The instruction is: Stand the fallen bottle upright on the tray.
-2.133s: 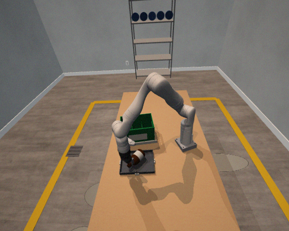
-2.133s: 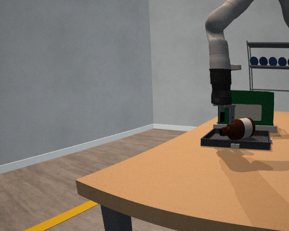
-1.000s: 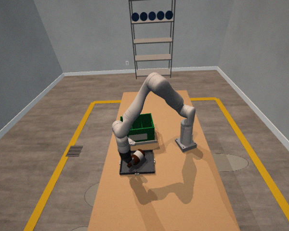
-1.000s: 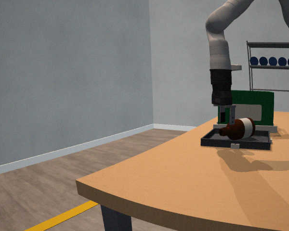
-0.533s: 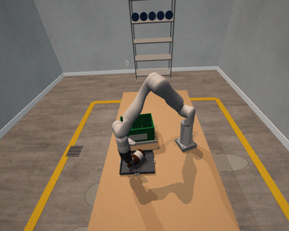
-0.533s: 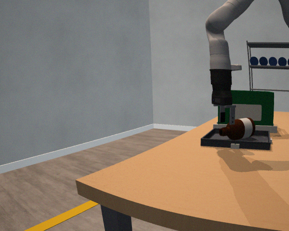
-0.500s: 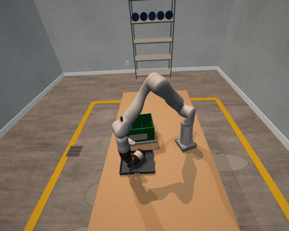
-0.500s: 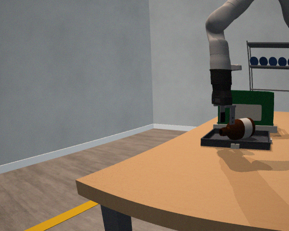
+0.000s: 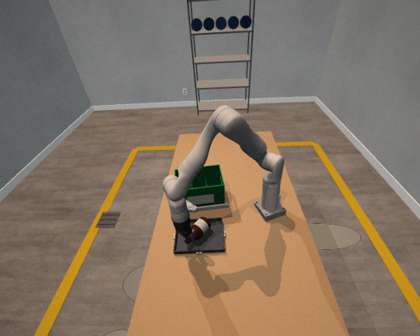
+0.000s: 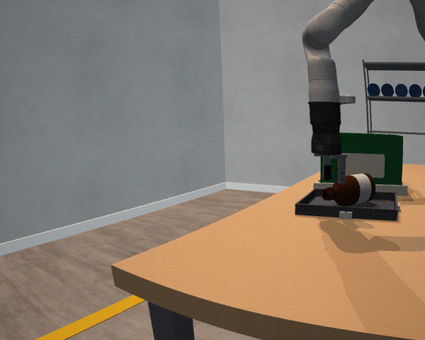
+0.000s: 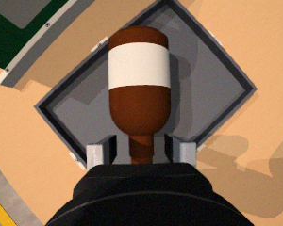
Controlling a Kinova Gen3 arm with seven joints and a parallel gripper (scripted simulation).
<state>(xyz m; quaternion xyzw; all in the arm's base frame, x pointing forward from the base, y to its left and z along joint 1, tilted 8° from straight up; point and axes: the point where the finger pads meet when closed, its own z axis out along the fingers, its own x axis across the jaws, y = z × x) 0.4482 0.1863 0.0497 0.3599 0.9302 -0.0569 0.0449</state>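
Now: the brown bottle 5 cm below my hand, 4 cm to the right of it and 3 cm behind it. Also, from my hand: green crate 30 cm to the right, 6 cm behind; then dark tray 7 cm below, 5 cm behind, 3 cm to the right.
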